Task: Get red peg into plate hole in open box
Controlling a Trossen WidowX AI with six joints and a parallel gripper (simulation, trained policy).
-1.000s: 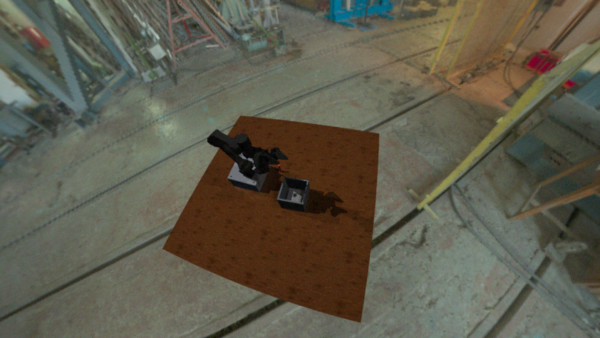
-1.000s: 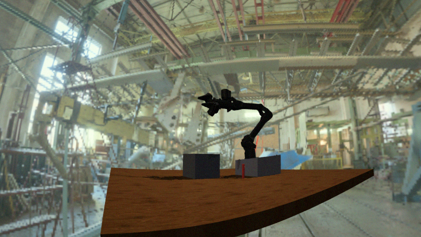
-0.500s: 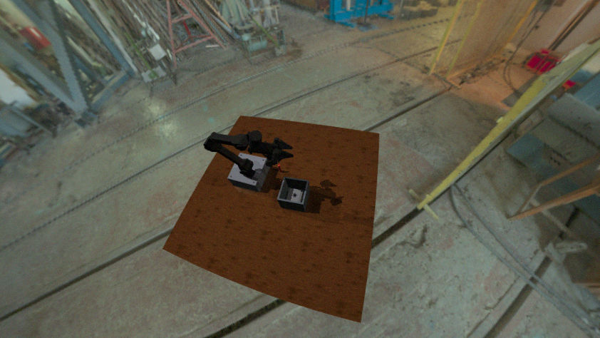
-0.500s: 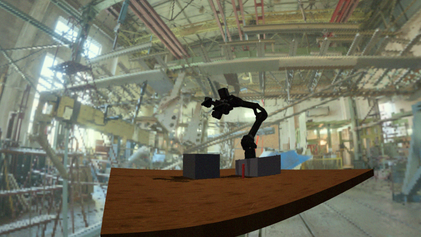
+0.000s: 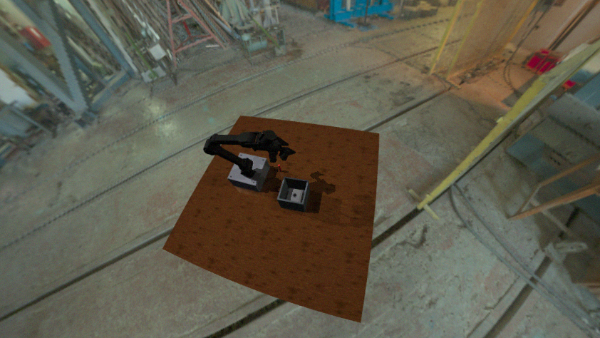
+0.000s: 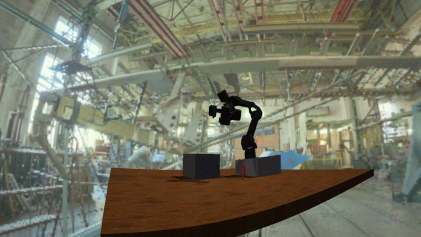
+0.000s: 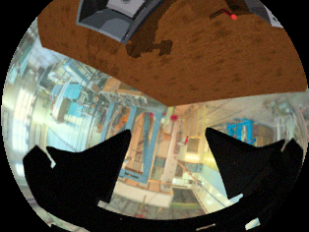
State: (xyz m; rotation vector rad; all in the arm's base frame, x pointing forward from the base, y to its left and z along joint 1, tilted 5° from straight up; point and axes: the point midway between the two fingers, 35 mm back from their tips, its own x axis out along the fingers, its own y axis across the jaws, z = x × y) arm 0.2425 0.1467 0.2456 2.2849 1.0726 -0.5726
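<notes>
My gripper tip is 280 mm above the red peg and 140 mm past it.
</notes>
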